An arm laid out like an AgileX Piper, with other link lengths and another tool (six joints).
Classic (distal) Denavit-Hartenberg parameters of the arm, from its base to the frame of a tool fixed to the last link. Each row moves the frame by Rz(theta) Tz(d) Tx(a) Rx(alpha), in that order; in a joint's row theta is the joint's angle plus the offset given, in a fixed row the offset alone. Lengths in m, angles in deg.
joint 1: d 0.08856, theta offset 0, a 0, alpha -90
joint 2: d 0, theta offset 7.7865, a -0.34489, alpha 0
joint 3: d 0, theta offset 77.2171, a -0.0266, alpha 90
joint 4: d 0.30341, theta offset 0, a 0, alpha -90
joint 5: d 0, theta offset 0, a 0, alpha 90
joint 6: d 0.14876, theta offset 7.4, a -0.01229, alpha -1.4
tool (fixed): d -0.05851, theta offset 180, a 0, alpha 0
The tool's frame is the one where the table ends.
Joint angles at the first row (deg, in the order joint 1, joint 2, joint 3, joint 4, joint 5, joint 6):
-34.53, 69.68, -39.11, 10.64, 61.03, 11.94
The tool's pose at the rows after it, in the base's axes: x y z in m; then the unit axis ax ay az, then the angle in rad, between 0 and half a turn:
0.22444 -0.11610 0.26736 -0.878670 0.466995 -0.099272 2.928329
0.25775 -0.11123 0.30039 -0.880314 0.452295 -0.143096 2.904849
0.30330 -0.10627 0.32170 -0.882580 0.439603 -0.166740 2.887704
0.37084 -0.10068 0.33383 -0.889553 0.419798 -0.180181 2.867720
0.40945 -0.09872 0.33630 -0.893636 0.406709 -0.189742 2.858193
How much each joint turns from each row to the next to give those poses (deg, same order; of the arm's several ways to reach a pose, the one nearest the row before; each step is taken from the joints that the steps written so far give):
4.71, 0.85, -7.66, 2.23, 0.34, 1.66
4.22, 2.44, -7.68, 0.62, -0.52, 2.92
4.54, 5.68, -8.62, -0.42, -0.70, 3.51
4.54, 9.80, -12.08, -0.34, -0.13, 2.46
1.77, 5.85, -7.16, -0.06, -0.08, 0.34

